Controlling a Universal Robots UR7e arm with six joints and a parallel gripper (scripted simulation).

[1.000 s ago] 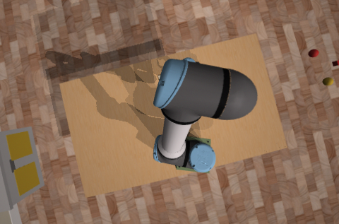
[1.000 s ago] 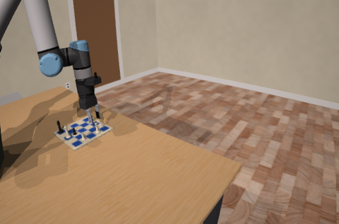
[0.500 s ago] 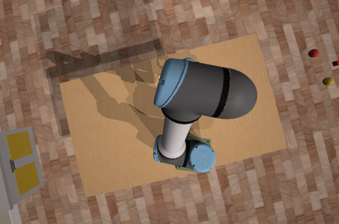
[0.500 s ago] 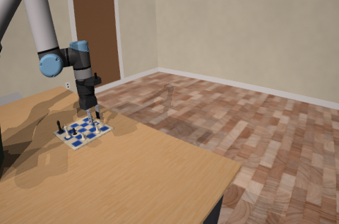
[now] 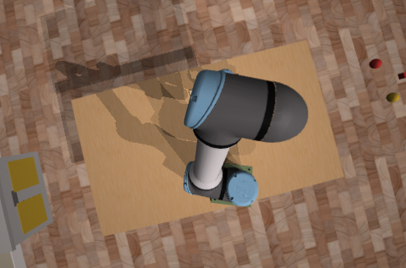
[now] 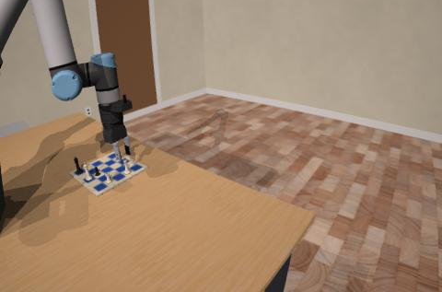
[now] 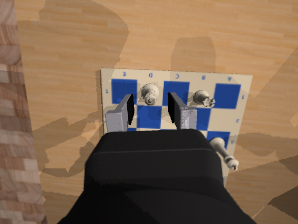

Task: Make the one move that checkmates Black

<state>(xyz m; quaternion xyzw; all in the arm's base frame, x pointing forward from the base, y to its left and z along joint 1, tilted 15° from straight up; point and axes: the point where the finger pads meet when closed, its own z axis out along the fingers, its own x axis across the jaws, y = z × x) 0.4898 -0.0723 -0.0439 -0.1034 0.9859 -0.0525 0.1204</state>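
Right now the chessboard is 8 cm below my hand, 7 cm to the left of it and 5 cm behind it. The rest, counted from my hand: white piece: 12 cm behind, 7 cm to the left, 5 cm below; tall black piece: 14 cm to the left, 13 cm behind, 5 cm below.
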